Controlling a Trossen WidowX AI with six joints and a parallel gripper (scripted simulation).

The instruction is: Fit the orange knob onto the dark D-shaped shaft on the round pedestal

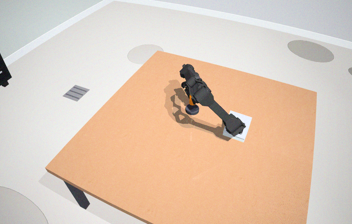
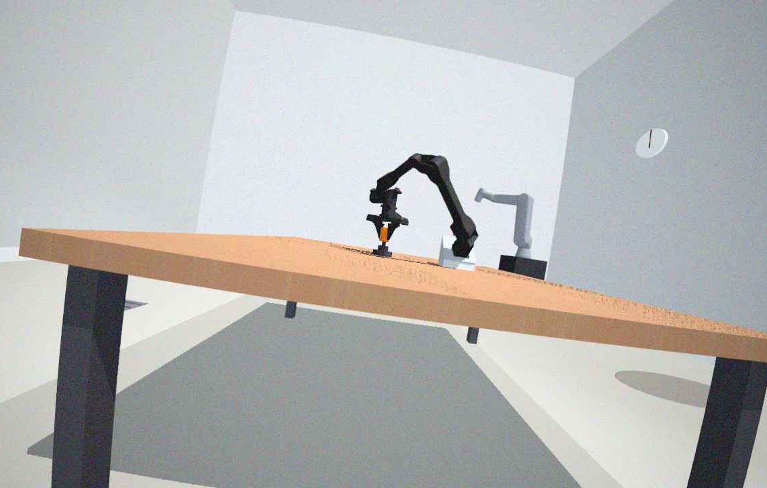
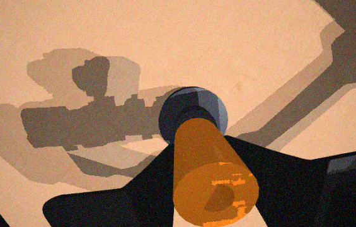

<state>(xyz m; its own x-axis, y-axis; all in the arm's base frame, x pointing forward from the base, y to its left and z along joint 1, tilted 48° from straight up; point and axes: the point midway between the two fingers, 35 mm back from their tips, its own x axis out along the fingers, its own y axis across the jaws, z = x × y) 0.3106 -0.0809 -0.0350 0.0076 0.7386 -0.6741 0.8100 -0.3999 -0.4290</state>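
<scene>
Right now my gripper tip is 4 cm above the pedestal. From my gripper tip the other things lie so: orange knob (2 cm above).
</scene>
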